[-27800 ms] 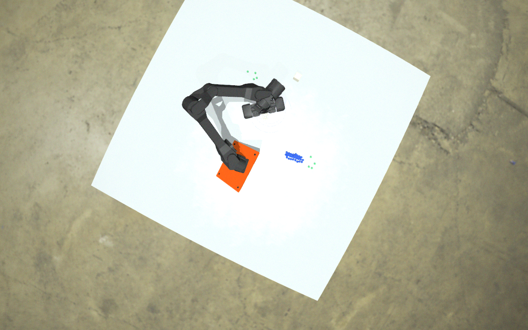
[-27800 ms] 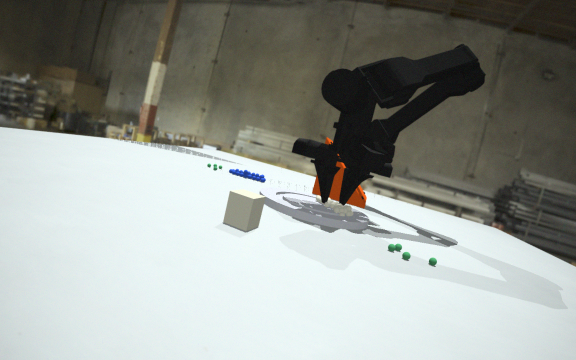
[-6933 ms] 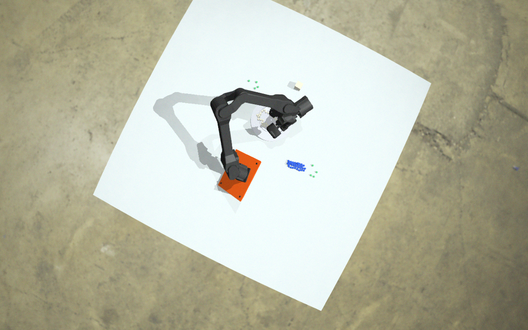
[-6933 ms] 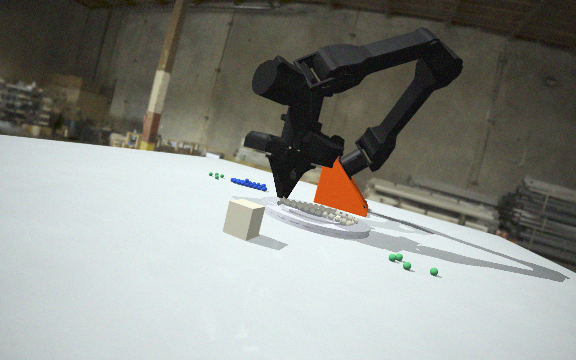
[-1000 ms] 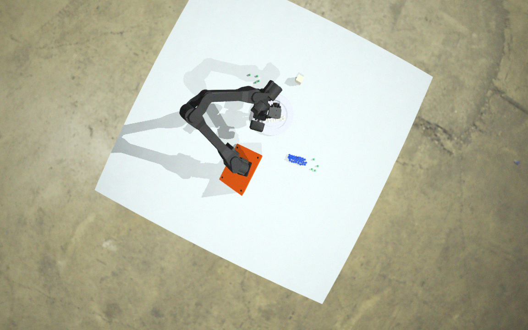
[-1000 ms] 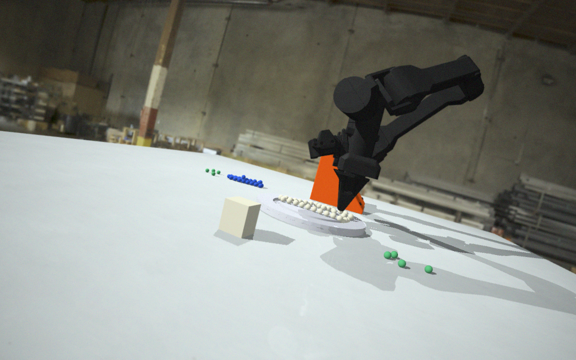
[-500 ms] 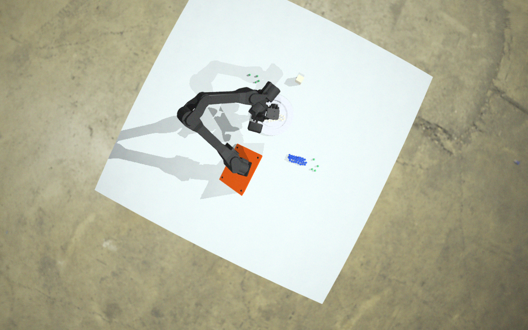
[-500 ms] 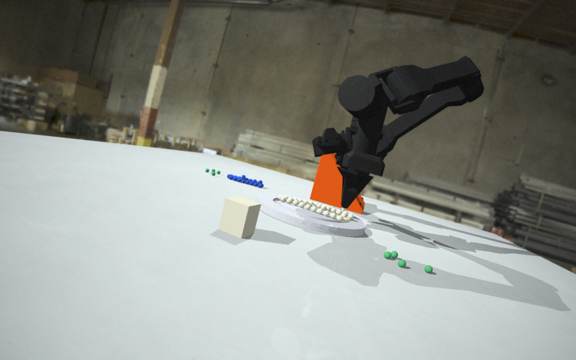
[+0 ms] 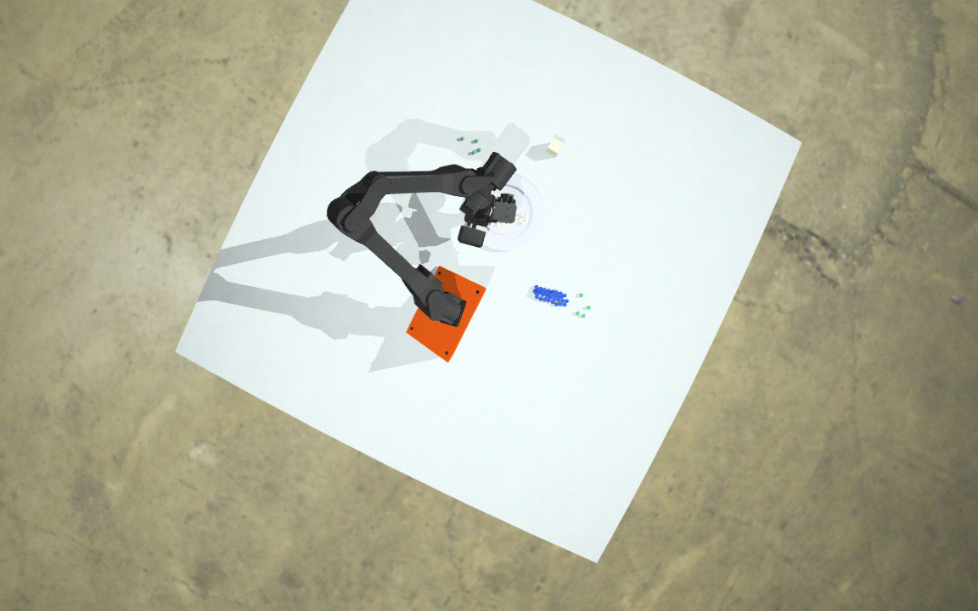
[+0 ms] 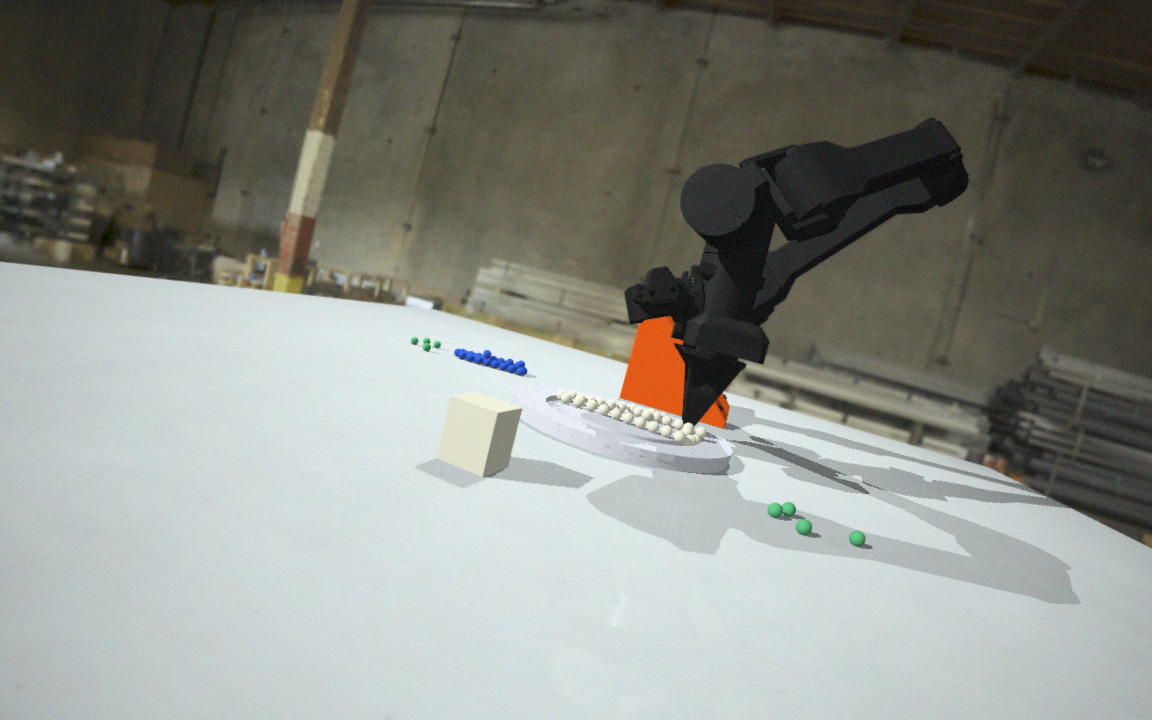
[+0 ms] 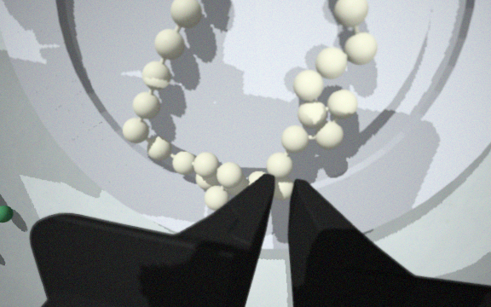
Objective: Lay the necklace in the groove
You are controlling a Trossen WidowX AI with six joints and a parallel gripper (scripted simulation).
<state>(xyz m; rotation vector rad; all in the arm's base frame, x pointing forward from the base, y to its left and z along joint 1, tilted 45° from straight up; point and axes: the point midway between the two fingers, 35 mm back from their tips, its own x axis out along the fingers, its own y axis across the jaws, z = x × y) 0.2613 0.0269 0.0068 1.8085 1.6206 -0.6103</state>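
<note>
Right now the round bead board is 60 mm to the right of my gripper tip, 30 mm ahead of it and 10 mm below it. Round my gripper tip: cream cube 230 mm ahead, 130 mm to the right.
</note>
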